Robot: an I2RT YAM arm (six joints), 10 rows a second.
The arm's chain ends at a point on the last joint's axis. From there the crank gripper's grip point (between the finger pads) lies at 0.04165 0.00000 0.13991 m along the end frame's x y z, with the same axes.
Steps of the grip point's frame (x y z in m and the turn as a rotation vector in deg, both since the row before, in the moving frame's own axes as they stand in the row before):
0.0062 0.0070 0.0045 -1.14 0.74 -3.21
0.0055 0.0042 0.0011 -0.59 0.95 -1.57
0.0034 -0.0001 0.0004 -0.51 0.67 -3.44
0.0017 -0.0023 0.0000 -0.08 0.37 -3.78
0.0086 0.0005 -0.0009 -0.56 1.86 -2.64
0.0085 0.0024 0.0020 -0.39 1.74 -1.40
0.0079 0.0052 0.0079 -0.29 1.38 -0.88
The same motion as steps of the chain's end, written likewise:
0.0044 0.0066 0.0051 -1.14 0.74 -3.21
0.0032 0.0039 0.0018 -0.59 0.95 -1.57
0.0018 0.0012 0.0009 -0.51 0.67 -3.44
0.0009 0.0003 0.0003 -0.08 0.37 -3.78
0.0041 0.0012 0.0005 -0.56 1.86 -2.64
0.0043 0.0025 0.0033 -0.39 1.74 -1.40
0.0045 0.0052 0.0089 -0.29 1.38 -0.88

